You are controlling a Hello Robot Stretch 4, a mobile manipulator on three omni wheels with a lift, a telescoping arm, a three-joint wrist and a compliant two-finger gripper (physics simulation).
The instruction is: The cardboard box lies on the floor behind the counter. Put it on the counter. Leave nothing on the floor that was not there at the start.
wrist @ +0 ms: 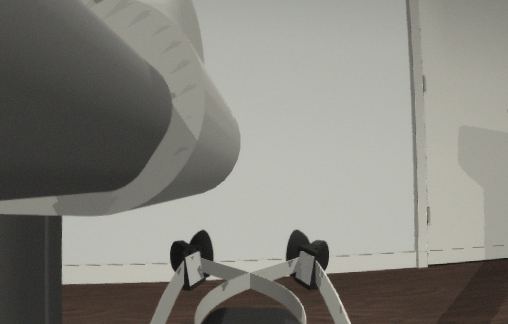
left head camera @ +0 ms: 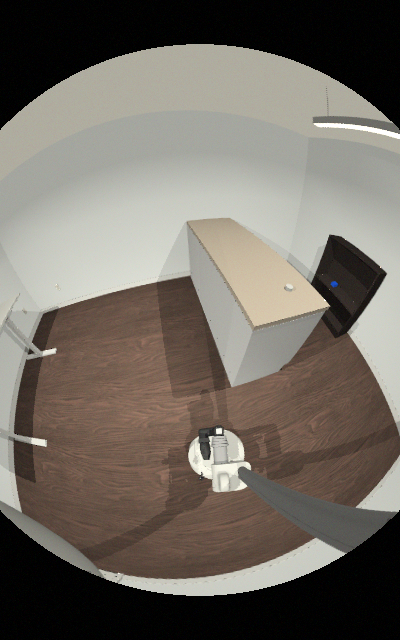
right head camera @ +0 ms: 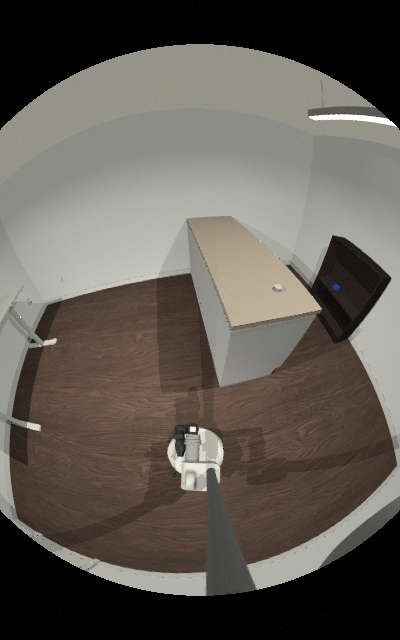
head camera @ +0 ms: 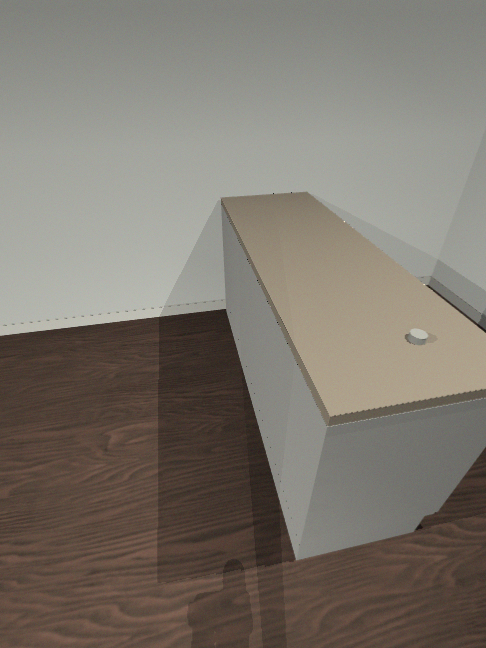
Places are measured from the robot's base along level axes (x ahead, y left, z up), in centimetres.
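Where they show: gripper, between the fingertips: (wrist: 249, 248) (left head camera: 209, 479) (right head camera: 180, 476).
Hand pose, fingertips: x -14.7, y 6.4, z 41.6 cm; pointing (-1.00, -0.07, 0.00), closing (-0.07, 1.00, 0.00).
After its pixels a point has its place.
The counter (head camera: 313, 272) {x 130.8, y -26.8, z 88.3 cm} (left head camera: 250, 265) {x 114.8, y -32.1, z 88.3 cm} (right head camera: 240, 260) {x 120.3, y -32.7, z 88.3 cm} has a beige top and grey-white sides, and stands ahead and to the right, its far end at the wall. A small white round object (head camera: 417, 336) {x 86.5, y -50.0, z 90.7 cm} (left head camera: 289, 287) {x 86.1, y -50.4, z 90.7 cm} (right head camera: 278, 288) {x 85.8, y -50.7, z 90.6 cm} sits on its top near the close end. The cardboard box does not show in any view; the floor on the counter's far right side is largely hidden by the counter. My gripper (wrist: 249, 248) {x -14.7, y 6.4, z 41.6 cm} is open in the wrist view, its two dark fingertips wide apart with wall and floor visible between them.
A dark shelf unit (left head camera: 361, 305) {x 101.4, y -177.1, z 56.5 cm} (right head camera: 367, 309) {x 103.4, y -187.5, z 57.3 cm} with a blue object (left head camera: 334, 284) {x 150.6, y -171.7, z 46.0 cm} (right head camera: 336, 287) {x 151.2, y -172.1, z 46.0 cm} stands at the right wall, beyond the counter. White table legs (left head camera: 46, 352) (right head camera: 46, 342) stand at the left. A door frame (wrist: 419, 150) {x -156.7, y 90.4, z 61.7 cm} shows in the wrist view.
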